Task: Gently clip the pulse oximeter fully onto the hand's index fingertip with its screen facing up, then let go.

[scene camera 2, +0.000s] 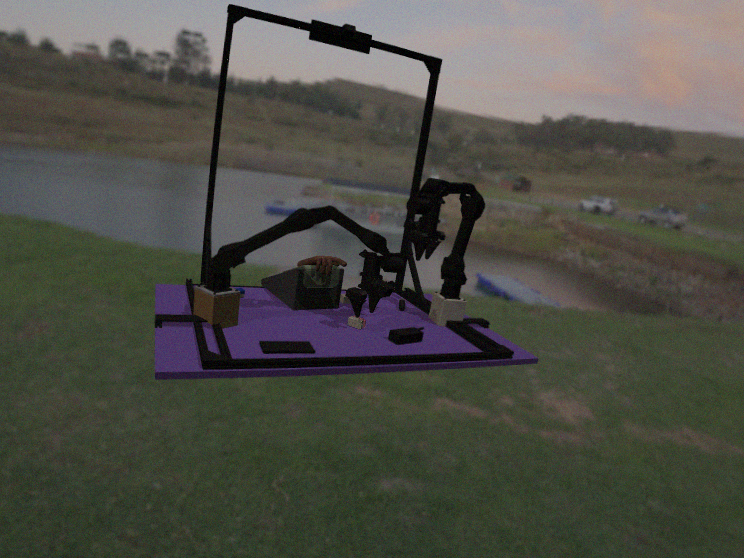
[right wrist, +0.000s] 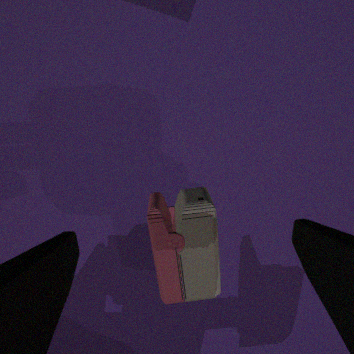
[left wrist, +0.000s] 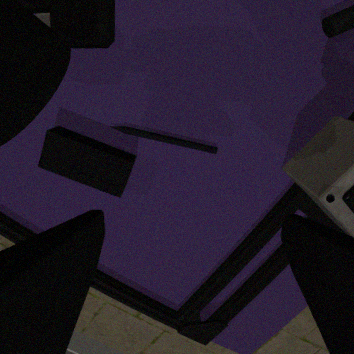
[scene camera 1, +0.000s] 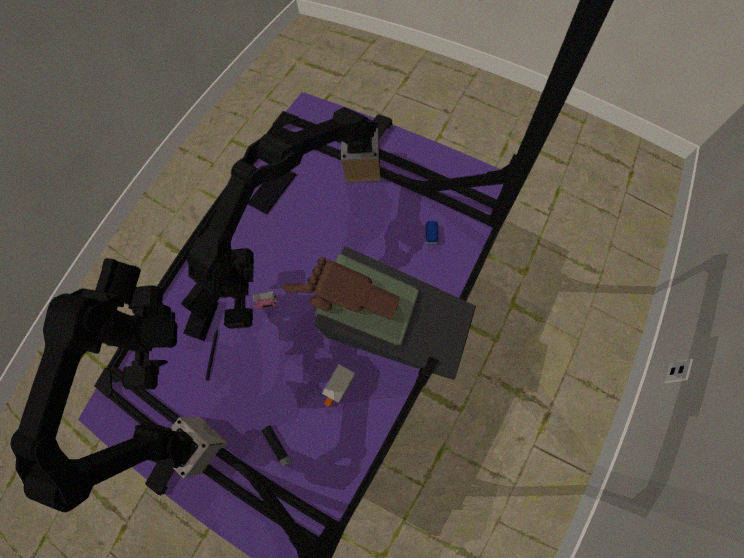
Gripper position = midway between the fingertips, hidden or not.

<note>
The left gripper (scene camera 1: 166, 344) is open, with nothing in its grasp. On the table rest a white and orange object (scene camera 1: 342, 377) and a thin black pen (left wrist: 125, 129). Further things: the right gripper (scene camera 1: 250, 297) and a pulse oximeter (right wrist: 184, 239).
The left gripper is seen too in scene camera 2 (scene camera 2: 422, 259) and in the left wrist view (left wrist: 194, 223). The right gripper also shows in scene camera 2 (scene camera 2: 364, 315), in the right wrist view (right wrist: 186, 236) and in the left wrist view (left wrist: 41, 27). The right wrist view misses the white and orange object: it is out of frame. The left wrist view misses the white and orange object: it is out of frame.
</note>
